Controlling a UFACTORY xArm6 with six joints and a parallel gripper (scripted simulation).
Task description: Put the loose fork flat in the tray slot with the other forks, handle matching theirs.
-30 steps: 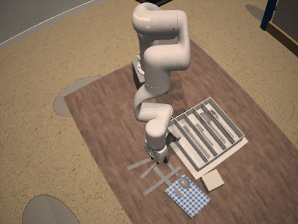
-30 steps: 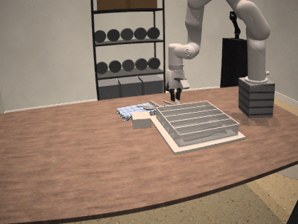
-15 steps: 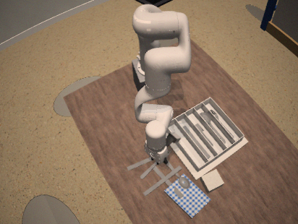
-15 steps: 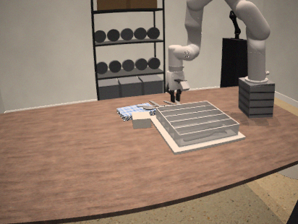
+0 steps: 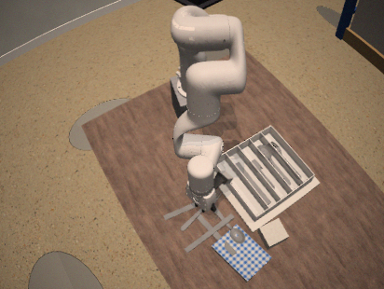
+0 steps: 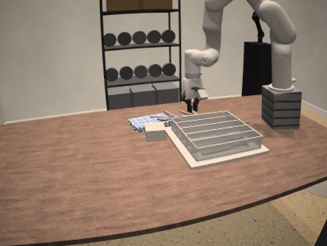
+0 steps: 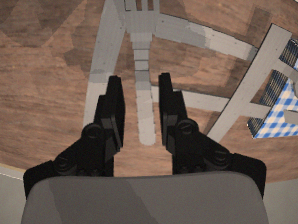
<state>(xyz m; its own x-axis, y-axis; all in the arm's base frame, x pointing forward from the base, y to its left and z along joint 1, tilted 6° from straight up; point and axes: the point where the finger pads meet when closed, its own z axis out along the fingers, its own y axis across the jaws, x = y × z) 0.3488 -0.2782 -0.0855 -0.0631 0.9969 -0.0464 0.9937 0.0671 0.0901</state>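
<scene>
Now: hand 260 mm to the right of the tray and 60 mm short of it. Round my hand: box (250 mm ahead, 110 mm to the left, 30 mm below).
</scene>
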